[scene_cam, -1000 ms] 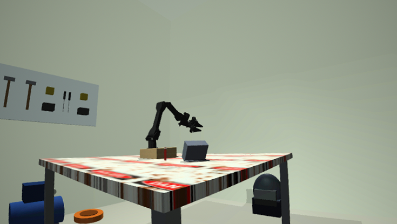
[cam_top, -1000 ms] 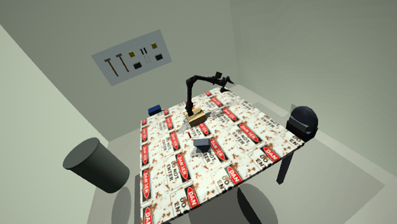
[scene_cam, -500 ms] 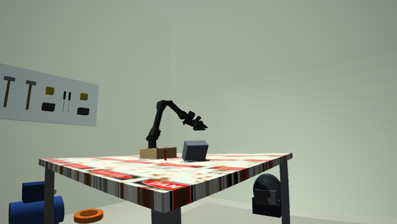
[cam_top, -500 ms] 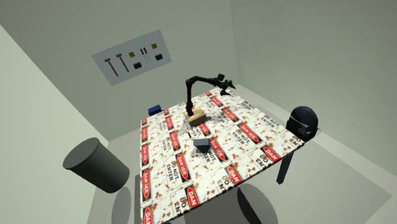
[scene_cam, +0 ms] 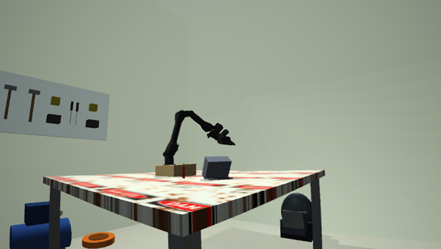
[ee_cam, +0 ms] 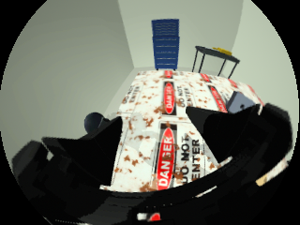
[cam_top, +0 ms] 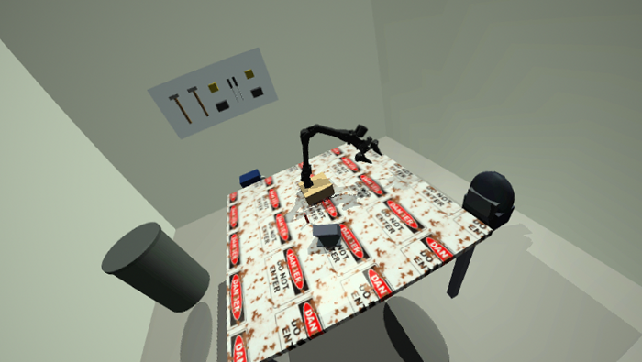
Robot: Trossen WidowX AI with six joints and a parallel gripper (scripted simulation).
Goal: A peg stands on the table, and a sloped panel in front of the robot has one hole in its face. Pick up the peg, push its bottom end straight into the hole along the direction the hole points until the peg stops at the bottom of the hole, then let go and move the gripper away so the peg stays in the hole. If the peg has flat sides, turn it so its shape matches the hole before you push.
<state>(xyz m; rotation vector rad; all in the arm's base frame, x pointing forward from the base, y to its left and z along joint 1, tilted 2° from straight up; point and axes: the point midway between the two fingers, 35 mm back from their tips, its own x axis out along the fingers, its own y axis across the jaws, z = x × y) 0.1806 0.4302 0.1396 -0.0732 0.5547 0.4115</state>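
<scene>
The red peg lies 70 mm ahead of my gripper tip, 520 mm to the right of it and 150 mm below it. From my gripper tip the other things lie so: grey sloped panel: 240 mm ahead, 430 mm to the right, 160 mm below.
</scene>
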